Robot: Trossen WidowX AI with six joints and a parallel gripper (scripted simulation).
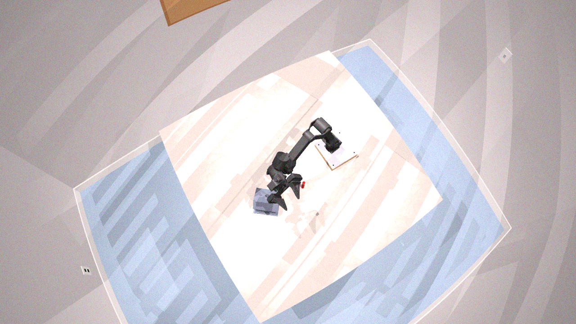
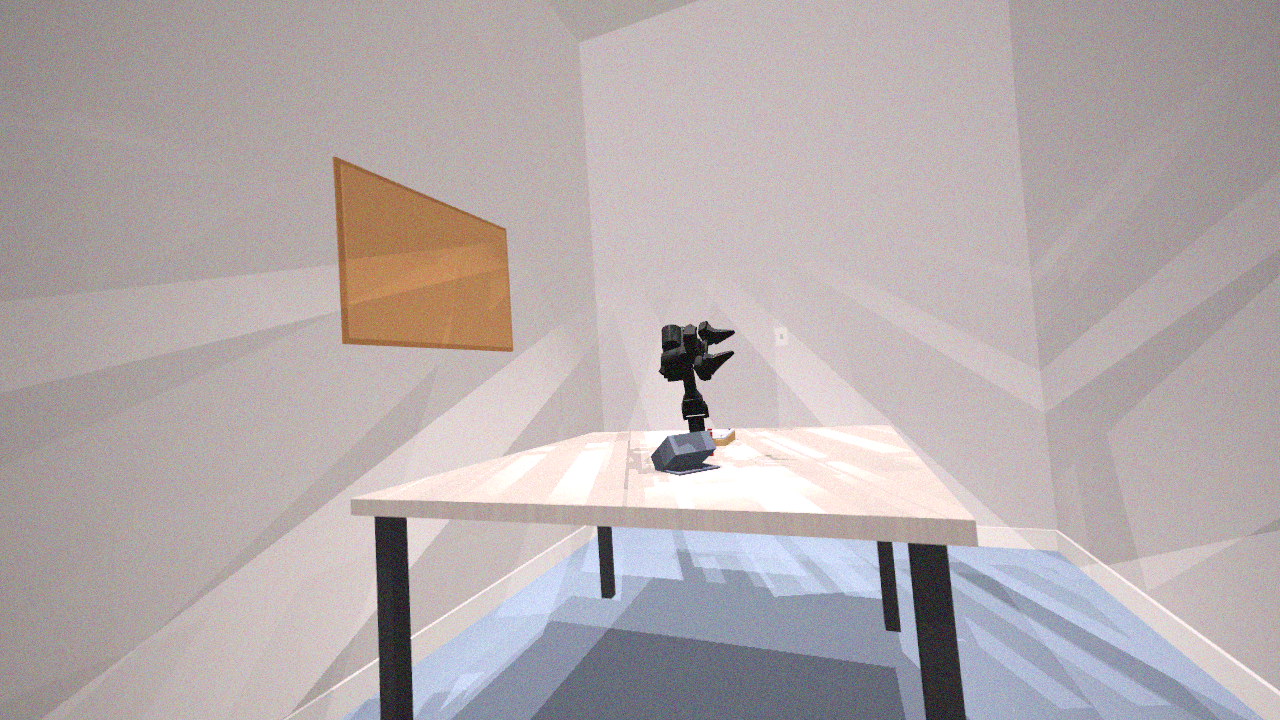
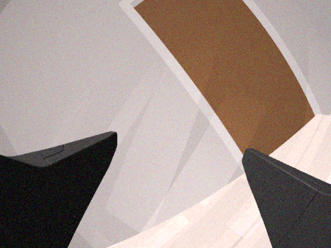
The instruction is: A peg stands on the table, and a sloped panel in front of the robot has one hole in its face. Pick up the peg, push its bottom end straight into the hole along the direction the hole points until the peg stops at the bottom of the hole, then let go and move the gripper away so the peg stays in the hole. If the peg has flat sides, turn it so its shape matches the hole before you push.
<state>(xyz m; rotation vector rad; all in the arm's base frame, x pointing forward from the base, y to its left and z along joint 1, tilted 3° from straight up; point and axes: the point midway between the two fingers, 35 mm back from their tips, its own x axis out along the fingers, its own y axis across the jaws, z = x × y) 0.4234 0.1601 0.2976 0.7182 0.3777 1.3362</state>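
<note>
My gripper tip is 170 mm past the red peg, 100 mm to the left of it and 270 mm above it. Also, from my gripper tip: grey sloped panel 30 mm ahead, 150 mm to the right, 280 mm below.
</note>
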